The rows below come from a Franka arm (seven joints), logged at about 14 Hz.
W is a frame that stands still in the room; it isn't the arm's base.
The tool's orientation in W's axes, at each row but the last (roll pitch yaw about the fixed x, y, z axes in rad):
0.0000 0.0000 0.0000
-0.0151 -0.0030 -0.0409
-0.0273 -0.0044 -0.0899
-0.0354 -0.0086 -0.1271
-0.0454 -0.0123 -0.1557
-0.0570 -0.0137 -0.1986
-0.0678 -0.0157 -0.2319
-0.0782 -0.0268 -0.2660
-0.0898 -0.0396 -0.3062
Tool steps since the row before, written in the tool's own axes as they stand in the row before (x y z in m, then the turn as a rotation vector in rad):
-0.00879 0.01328 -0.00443 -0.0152 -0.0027 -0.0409
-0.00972 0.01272 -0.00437 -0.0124 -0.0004 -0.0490
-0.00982 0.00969 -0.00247 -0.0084 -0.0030 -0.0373
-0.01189 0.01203 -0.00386 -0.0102 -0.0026 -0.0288
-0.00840 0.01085 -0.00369 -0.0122 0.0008 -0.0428
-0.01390 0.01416 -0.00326 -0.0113 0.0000 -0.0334
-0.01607 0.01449 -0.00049 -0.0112 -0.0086 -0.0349
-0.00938 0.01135 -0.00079 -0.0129 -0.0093 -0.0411
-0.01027 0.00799 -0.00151 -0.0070 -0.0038 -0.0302
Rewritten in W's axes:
-0.00879 0.01328 -0.00443 -0.0152 -0.0027 -0.0409
-0.00918 0.01304 -0.00459 -0.0123 -0.0006 -0.0490
-0.00890 0.01046 -0.00278 -0.0086 -0.0033 -0.0372
-0.01025 0.01329 -0.00439 -0.0103 -0.0023 -0.0288
-0.00659 0.01184 -0.00428 -0.0117 0.0007 -0.0429
-0.01082 0.01641 -0.00425 -0.0110 0.0003 -0.0335
-0.01230 0.01772 -0.00172 -0.0129 -0.0082 -0.0344
-0.00605 0.01331 -0.00193 -0.0147 -0.0089 -0.0406
-0.00734 0.01053 -0.00263 -0.0075 -0.0044 -0.0300

